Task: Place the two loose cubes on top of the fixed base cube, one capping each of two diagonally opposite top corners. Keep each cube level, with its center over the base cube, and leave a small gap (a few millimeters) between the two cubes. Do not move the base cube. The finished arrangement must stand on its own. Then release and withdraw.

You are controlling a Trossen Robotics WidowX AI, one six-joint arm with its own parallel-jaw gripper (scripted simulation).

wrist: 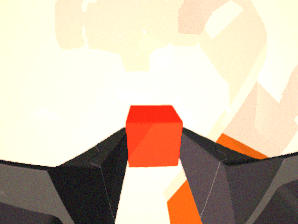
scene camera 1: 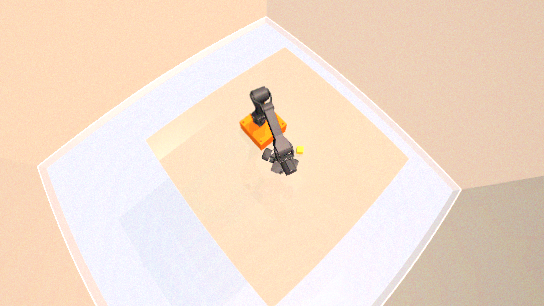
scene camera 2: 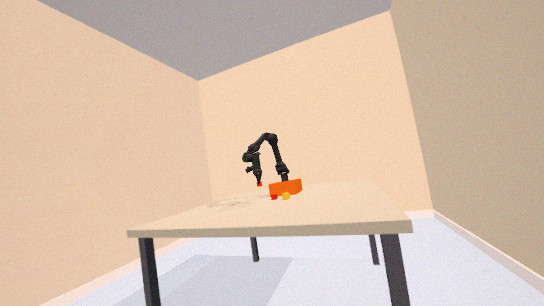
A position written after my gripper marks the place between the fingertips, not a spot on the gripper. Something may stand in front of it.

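My gripper [wrist: 152, 132] is carrying a red cube [wrist: 154, 132].
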